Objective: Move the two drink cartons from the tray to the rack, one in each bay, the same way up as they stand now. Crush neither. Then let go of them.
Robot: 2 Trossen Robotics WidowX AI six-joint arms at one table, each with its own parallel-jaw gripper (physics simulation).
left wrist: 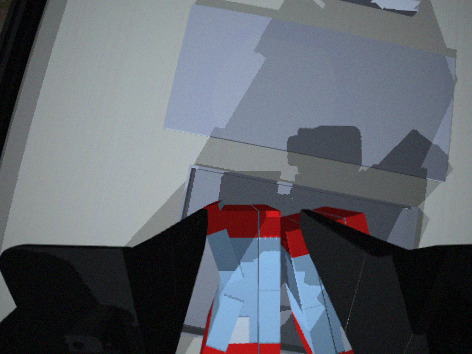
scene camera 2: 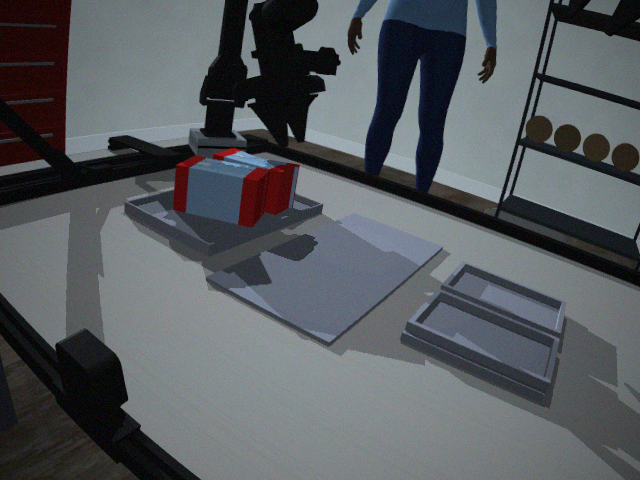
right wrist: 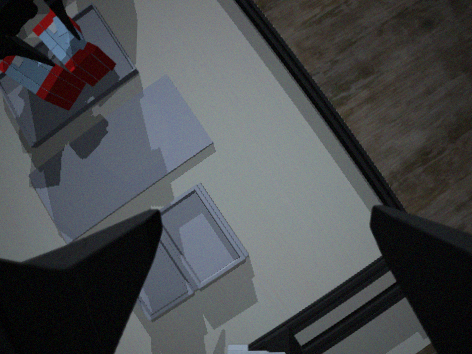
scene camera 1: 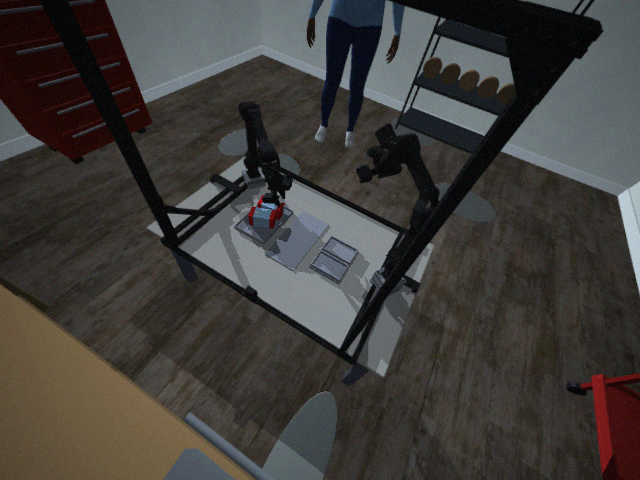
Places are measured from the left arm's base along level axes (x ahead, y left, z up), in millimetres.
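Pixels of known places: left gripper, between the fingertips: [left wrist: 253, 216] [scene camera 2: 293, 144] [right wrist: 66, 51] [scene camera 1: 281, 202]; right gripper, between the fingertips: [scene camera 2: 589, 25] [right wrist: 265, 218] [scene camera 1: 369, 180]; left arm's base, origin of its link: [scene camera 2: 217, 133] [scene camera 1: 253, 173].
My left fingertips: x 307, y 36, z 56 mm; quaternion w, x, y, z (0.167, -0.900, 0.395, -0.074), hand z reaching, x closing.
Note:
For each thing: its top centre in the pictures, then the offset to it from my left fingertips.
- front carton, centre of its top: [left wrist: 343, 299] [scene camera 2: 223, 167] [right wrist: 29, 68] [scene camera 1: 262, 213] dx +0, dy -100, dz -38 mm
- back carton, centre of its top: [left wrist: 238, 290] [scene camera 2: 256, 159] [right wrist: 63, 37] [scene camera 1: 271, 203] dx -50, dy -35, dz -38 mm
- rack, centre of its top: [scene camera 2: 499, 310] [right wrist: 171, 254] [scene camera 1: 335, 256] dx +332, dy +136, dz -92 mm
Two light-blue cartons with red ends rest side by side in the grey tray [scene camera 1: 248, 235] [scene camera 2: 165, 227] [left wrist: 189, 192] [right wrist: 112, 86]: the front carton [scene camera 1: 262, 218] [scene camera 2: 214, 188] [left wrist: 305, 280] [right wrist: 60, 90] and the back carton [scene camera 1: 279, 210] [scene camera 2: 279, 191] [left wrist: 269, 280] [right wrist: 92, 62]. My left gripper [scene camera 1: 277, 200] [scene camera 2: 290, 140] [left wrist: 253, 216] [right wrist: 66, 51] is partly open and empty, pointing down above the back carton; one finger overlaps the front carton in the left wrist view. My right gripper [right wrist: 265, 218] is wide open and empty, raised high. The rack [scene camera 2: 475, 356] [right wrist: 223, 220] has two empty bays.
A flat grey-blue panel [scene camera 1: 310, 224] [scene camera 2: 320, 294] [left wrist: 325, 75] [right wrist: 110, 165] lies between tray and rack. Black frame bars run along the table's edges. A black block [scene camera 2: 90, 372] sits on the front bar. A person [scene camera 1: 351, 56] [scene camera 2: 413, 93] stands behind the table.

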